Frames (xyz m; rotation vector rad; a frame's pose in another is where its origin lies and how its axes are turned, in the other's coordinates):
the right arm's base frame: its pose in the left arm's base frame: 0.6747 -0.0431 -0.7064 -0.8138 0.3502 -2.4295
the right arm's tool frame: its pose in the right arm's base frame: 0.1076 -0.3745 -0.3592 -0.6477 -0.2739 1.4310
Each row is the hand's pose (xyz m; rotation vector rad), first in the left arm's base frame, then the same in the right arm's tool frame.
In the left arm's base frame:
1: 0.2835 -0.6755 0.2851 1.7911 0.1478 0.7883
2: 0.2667 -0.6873 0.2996 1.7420 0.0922 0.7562
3: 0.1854 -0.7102 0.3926 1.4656 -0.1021 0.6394
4: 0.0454 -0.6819 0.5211 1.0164 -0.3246 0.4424
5: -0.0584 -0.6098 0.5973 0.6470 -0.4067 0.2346
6: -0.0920 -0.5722 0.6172 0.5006 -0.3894 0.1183
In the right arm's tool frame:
1: 0.2737 -1.3421 0.2943 1.5582 -0.1826 2.5994
2: 0.2739 -1.3637 0.2814 1.5844 -0.2740 2.5429
3: 0.2343 -1.4697 0.2269 1.5884 -0.6666 2.2706
4: 0.1231 -1.5915 0.1283 1.4890 -1.1348 1.7821
5: 0.0059 -1.6398 0.0529 1.3423 -1.3384 1.3387
6: -0.0421 -1.6443 0.0280 1.2701 -1.3424 1.1463

